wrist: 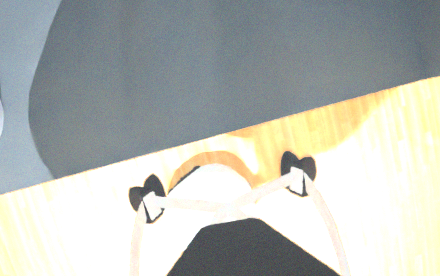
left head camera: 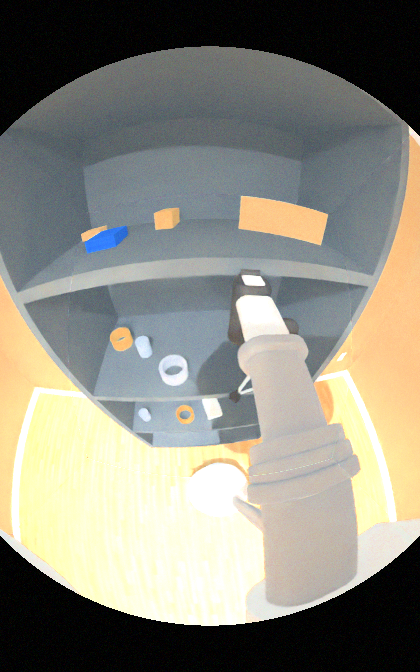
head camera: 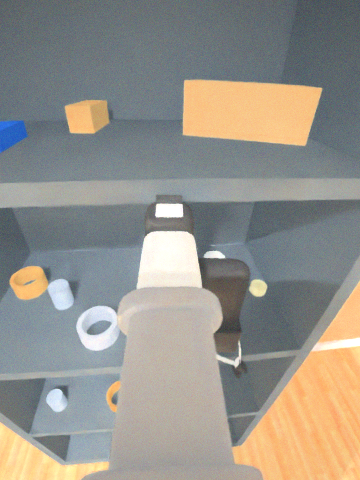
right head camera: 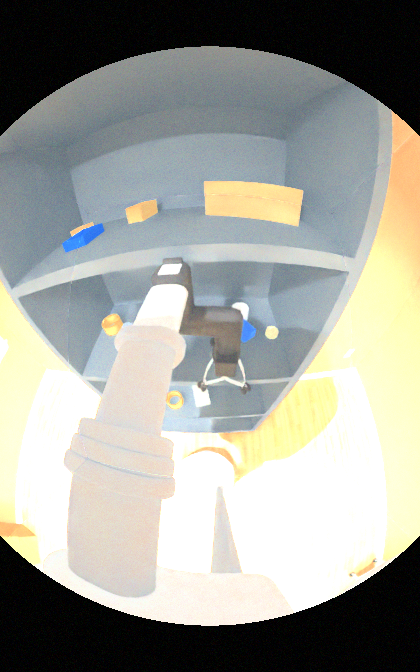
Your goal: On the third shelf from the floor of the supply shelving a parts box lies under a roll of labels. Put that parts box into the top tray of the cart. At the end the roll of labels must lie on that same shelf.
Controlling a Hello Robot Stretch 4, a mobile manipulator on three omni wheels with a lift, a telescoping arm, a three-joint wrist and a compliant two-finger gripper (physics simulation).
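Places are measured from the robot's base along level axes (x left, y down, z back), in metres.
Where they show: gripper, fingertip midpoint: [wrist: 222, 178].
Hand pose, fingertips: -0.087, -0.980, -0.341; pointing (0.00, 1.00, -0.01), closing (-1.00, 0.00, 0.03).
Each offset is from my fingertips to the top centre of the thing, as dx, dy, dz. "pt": to the spot under its first point. Level surfaces: height alone.
On the third shelf {dy +0.016} [head camera: 280, 320] [right head camera: 270, 360], the blue parts box [right head camera: 247, 331] shows in part at the right, beside the dark wrist. The white roll of labels {pt -0.068, -0.041, -0.368} [head camera: 214, 255] [right head camera: 241, 308] shows at the box's back edge; the wrist hides much of both, so how far the roll rests on the box cannot be told. My gripper [right head camera: 224, 387] [wrist: 222, 178] is open with nothing between its fingertips. It points down in front of the shelf's front edge, to the near side of the box. The box and roll do not show in the wrist view. I cannot make out the cart.
A pale yellow cylinder {-0.197, -0.009, -0.259} [head camera: 258, 288] [right head camera: 271, 332] stands right of the box. A pale wide ring {+0.271, -0.032, -0.119} [head camera: 84, 331] [left head camera: 173, 380], a pale cylinder {+0.402, -0.054, -0.221} [head camera: 61, 294] and an orange ring {+0.527, -0.034, -0.280} [head camera: 30, 292] are to the left. The upper shelf's front edge [head camera: 300, 190] crosses above; a large orange box {-0.083, -0.541, -0.336} [head camera: 250, 112] stands there.
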